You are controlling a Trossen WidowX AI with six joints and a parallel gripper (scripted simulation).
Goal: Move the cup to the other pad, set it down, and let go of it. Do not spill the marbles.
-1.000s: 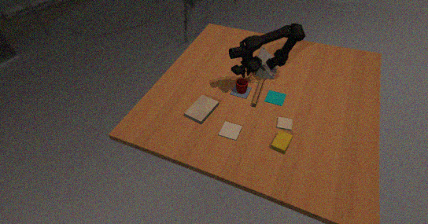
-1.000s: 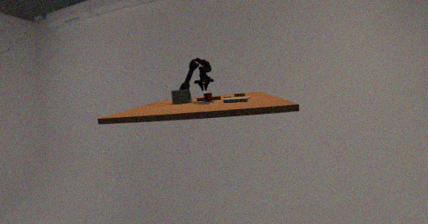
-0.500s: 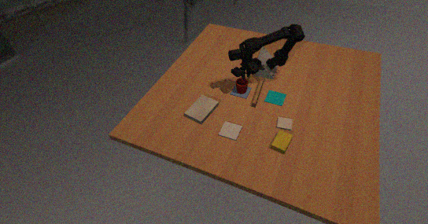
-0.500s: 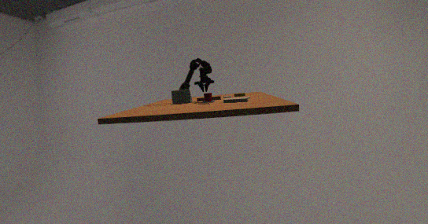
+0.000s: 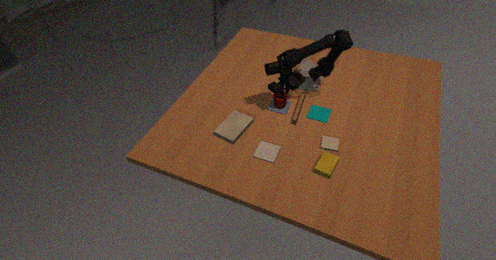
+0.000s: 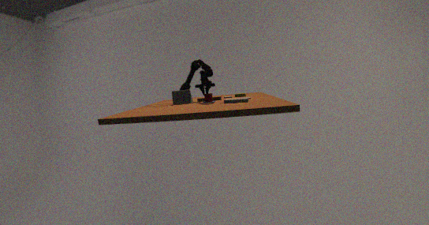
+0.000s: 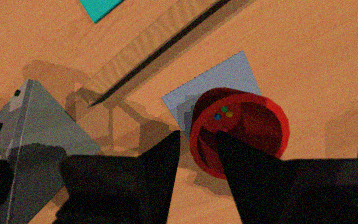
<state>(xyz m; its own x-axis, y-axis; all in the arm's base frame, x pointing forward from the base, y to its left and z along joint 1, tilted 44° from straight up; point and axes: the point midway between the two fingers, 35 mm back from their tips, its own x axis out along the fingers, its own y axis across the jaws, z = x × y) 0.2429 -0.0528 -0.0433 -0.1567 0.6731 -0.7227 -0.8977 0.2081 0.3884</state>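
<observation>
My gripper tip is now 30 mm short of the red cup, 20 mm above it and 10 mm to the left of it. The rest, counted from my gripper tip: grey-blue pad (70 mm below, 30 mm ahead, 10 mm to the right); teal pad (190 mm to the left, 70 mm below, 10 mm behind); thin wooden stick (90 mm to the left, 60 mm below, 10 mm ahead).
</observation>
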